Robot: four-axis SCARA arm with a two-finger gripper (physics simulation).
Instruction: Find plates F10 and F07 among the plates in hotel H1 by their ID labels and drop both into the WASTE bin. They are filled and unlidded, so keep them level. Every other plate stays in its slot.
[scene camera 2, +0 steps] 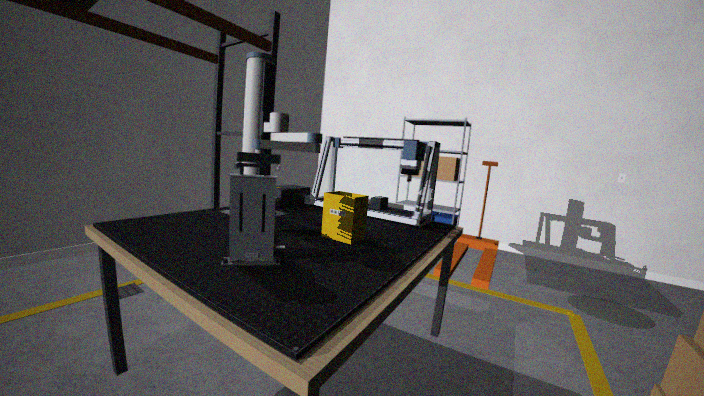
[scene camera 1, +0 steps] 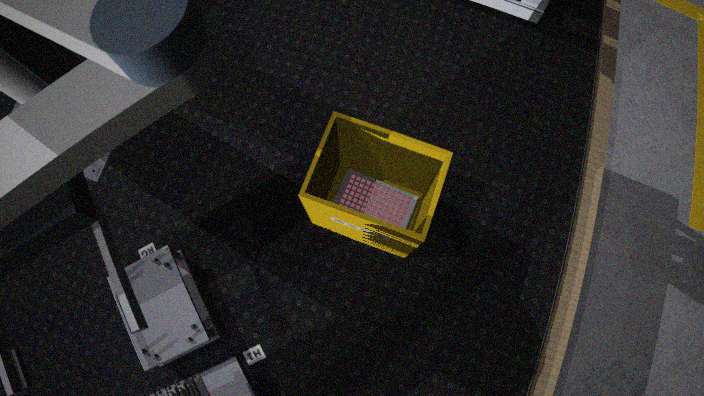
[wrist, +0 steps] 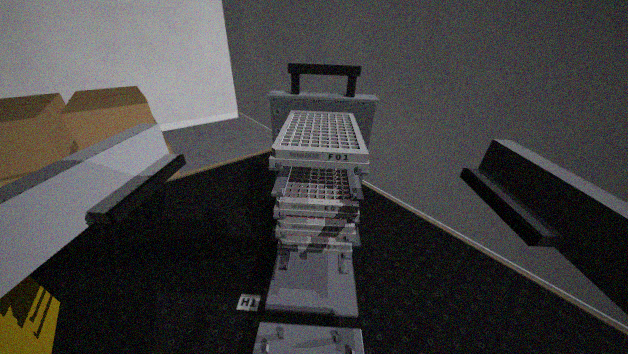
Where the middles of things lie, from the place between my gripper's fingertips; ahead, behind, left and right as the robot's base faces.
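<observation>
Grey plate nest (scene camera 1: 164, 299): 4 cm behind my hand, 4 cm left of it, 24 cm below it. Plate f01 (wrist: 316, 139): 9 cm ahead of my hand, 9 cm right of it, 4 cm below it. Hotel H1 (wrist: 363, 112): 15 cm ahead of my hand, 14 cm right of it, 16 cm below it.
</observation>
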